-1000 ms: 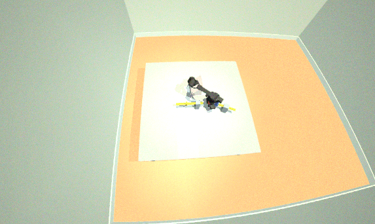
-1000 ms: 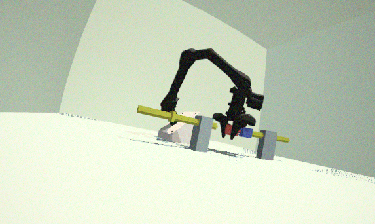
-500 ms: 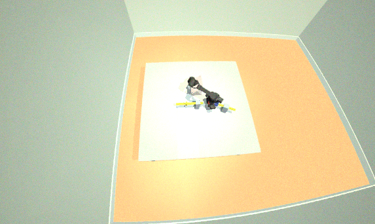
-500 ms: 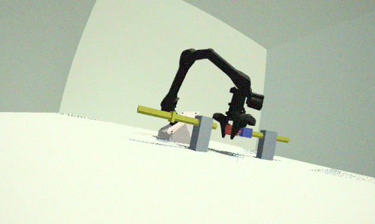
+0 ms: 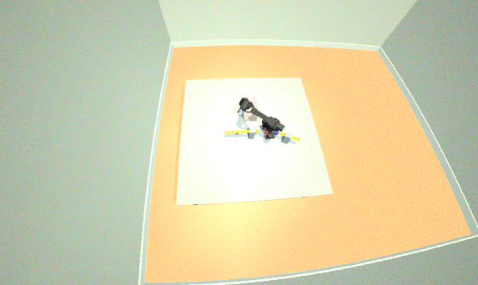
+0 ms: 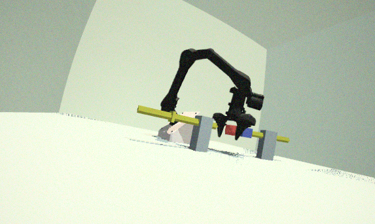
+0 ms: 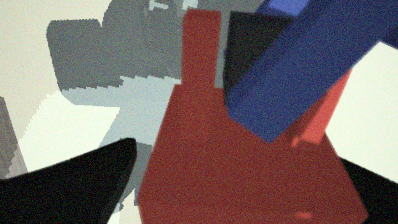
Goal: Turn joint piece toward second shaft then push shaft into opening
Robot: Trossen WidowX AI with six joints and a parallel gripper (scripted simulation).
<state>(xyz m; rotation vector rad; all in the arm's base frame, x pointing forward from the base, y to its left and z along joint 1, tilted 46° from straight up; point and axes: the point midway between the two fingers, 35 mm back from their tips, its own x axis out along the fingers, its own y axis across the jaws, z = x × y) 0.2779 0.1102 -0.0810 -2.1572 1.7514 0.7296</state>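
The red joint piece is 4 cm above my gripper tip, 3 cm to the left of it and 1 cm behind it.
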